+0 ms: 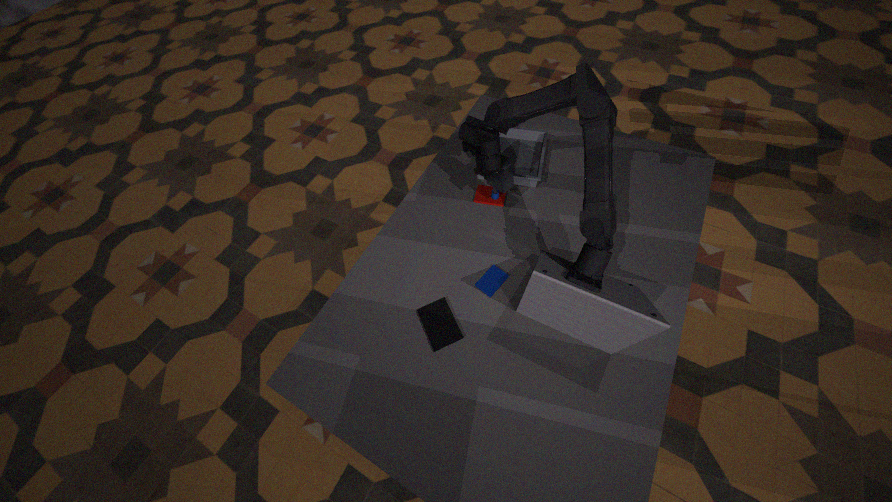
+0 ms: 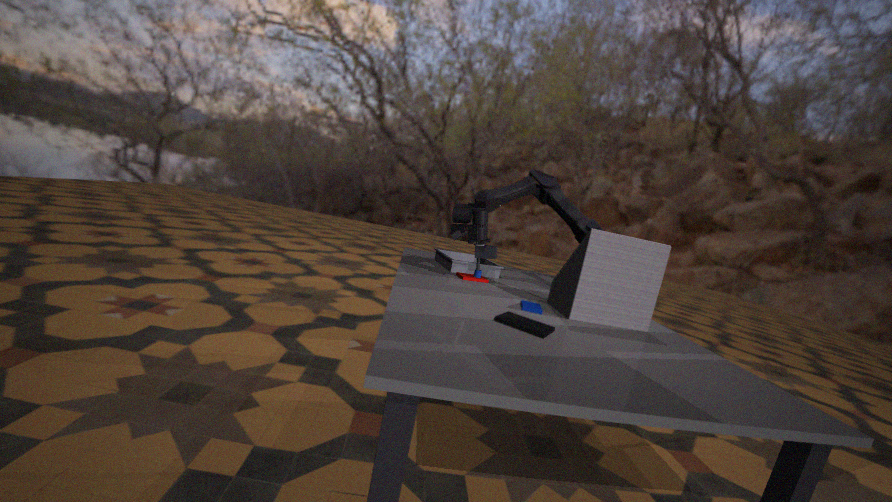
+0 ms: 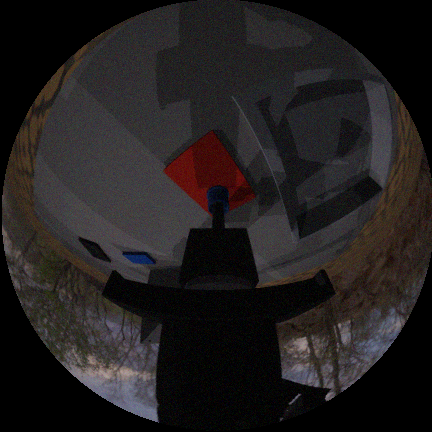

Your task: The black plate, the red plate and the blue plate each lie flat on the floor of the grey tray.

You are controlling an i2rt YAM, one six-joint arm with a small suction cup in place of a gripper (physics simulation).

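Frame: origin at the arm's base, x down, y back, z left, level; metres.
Where they show: hand, tool point: (image 1: 495,196) (image 2: 477,277) (image 3: 217,194); arm's base, link origin: (image 1: 584,277) (image 2: 603,262).
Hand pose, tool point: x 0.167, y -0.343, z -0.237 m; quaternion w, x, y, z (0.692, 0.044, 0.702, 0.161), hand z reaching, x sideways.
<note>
Each offset is from my tool point to the top centre of the thing. Level surfaces: height alone.
The red plate {dx -0.002, dy -0.020, dz +0.000 m} (image 1: 483,195) (image 2: 469,278) (image 3: 197,169) lies flat on the grey table, just outside the grey tray {dx -0.042, dy -0.033, dz -0.190 m} (image 1: 523,133) (image 2: 458,259) (image 3: 334,205). My suction cup (image 1: 496,195) (image 2: 477,273) (image 3: 217,196) stands over the plate's corner nearest the tray, with suction off; I cannot tell whether it touches. The blue plate {dx -0.002, dy +0.136, dz +0.283 m} (image 1: 492,280) (image 2: 531,306) (image 3: 139,257) lies flat on the table next to the white box. The black plate {dx -0.002, dy +0.071, dz +0.473 m} (image 1: 439,323) (image 2: 524,324) (image 3: 95,249) lies flat a little further towards the table's front. The tray's floor holds no plate.
A white box (image 1: 585,315) (image 2: 617,281) stands in front of the arm's base. The table {dx +0.008 m} (image 1: 436,424) (image 2: 561,375) stands on a patterned tile floor, and the tray sits near its far edge.
</note>
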